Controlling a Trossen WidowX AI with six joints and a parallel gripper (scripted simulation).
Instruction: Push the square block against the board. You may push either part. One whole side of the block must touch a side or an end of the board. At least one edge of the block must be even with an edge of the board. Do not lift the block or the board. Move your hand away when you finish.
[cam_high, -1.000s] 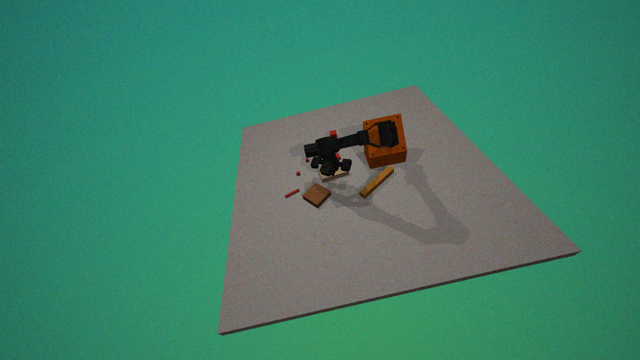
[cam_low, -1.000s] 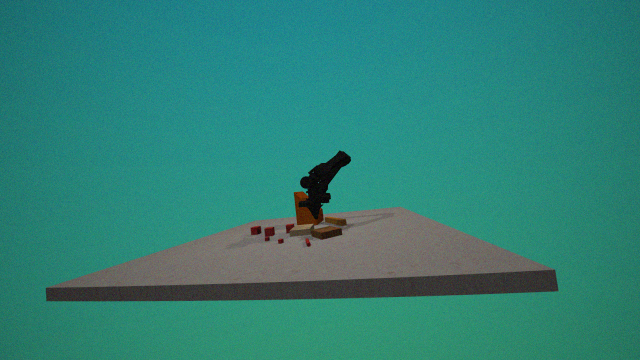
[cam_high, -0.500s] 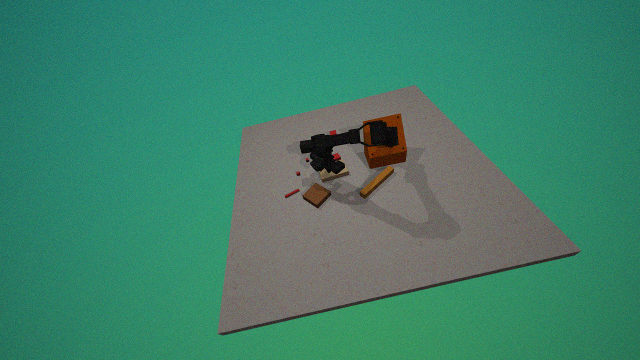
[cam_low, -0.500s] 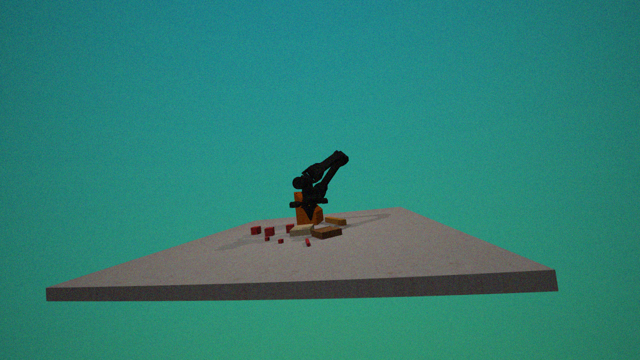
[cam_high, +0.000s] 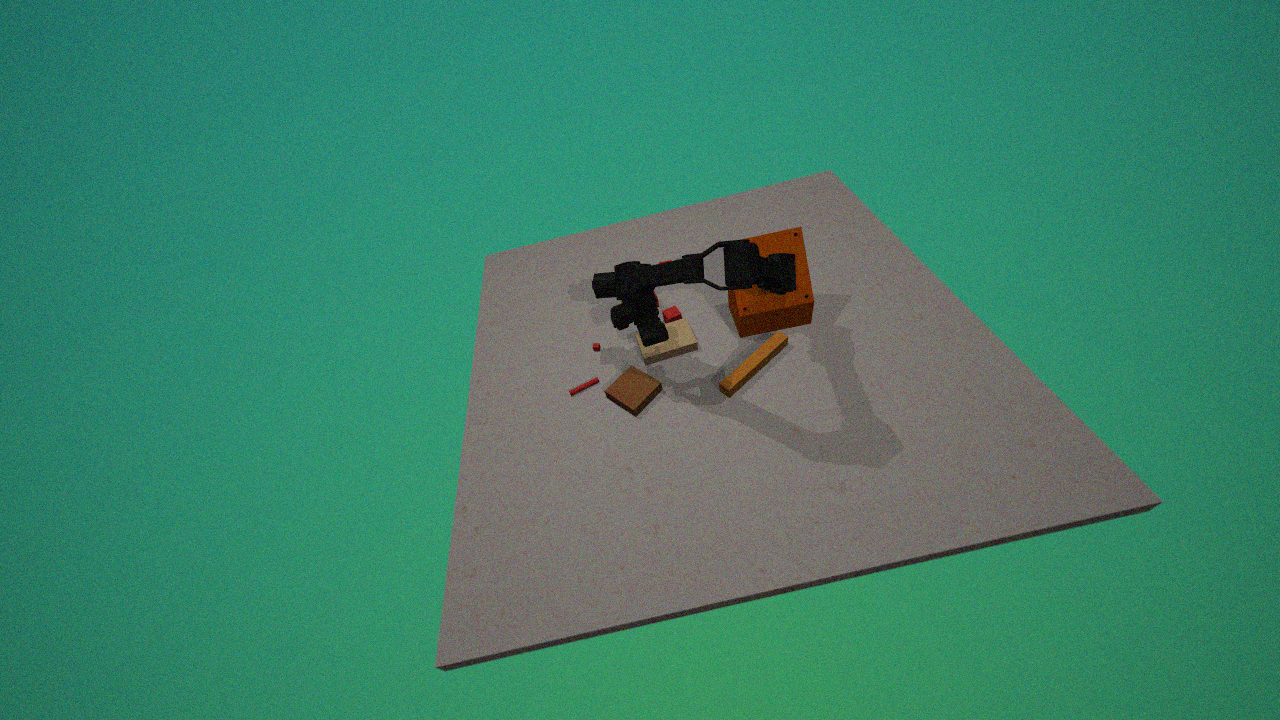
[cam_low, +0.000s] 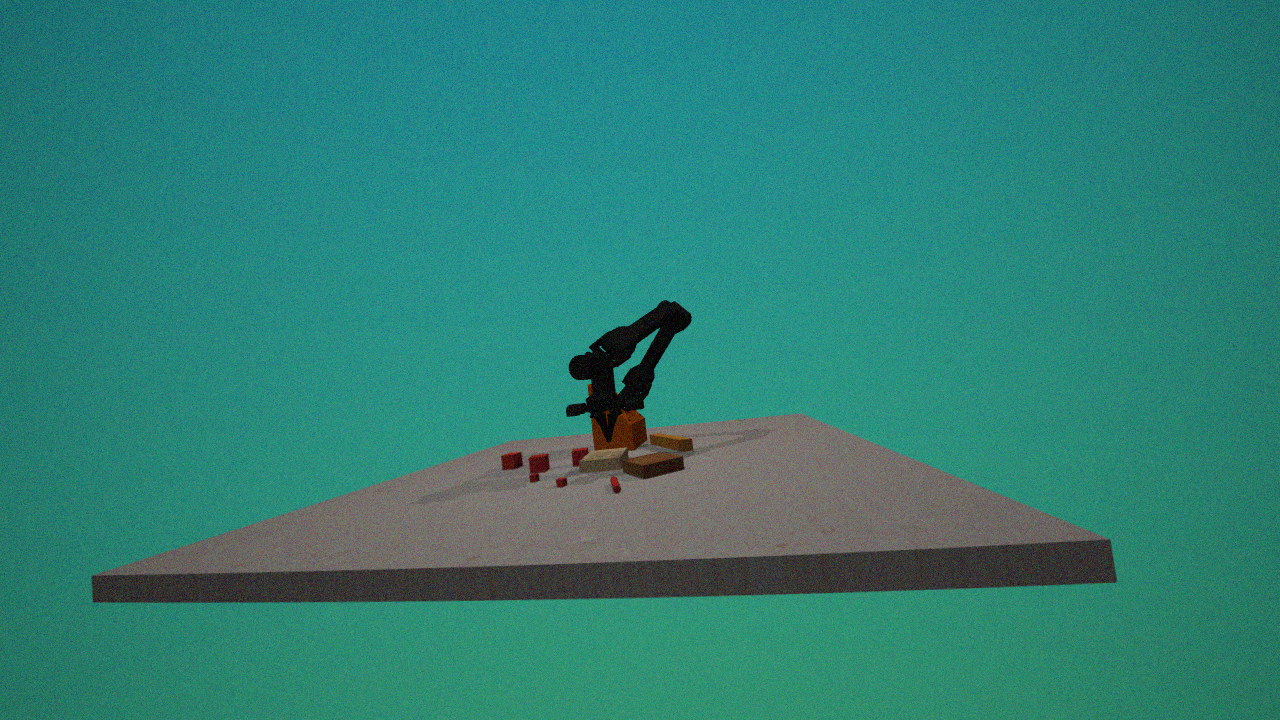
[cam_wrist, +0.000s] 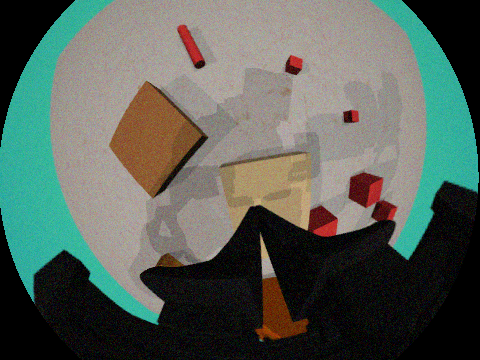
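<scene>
Now: the pale tan board 5 cm below my gripper tip, 3 cm to the right of it and 3 cm behind it. The rest, counted from my gripper tip: brown square block 12 cm to the left, 6 cm ahead, 5 cm below; then red rod 19 cm ahead, 9 cm to the left, 6 cm below; then orange-yellow slat 25 cm behind, 9 cm to the left, 5 cm below.
</scene>
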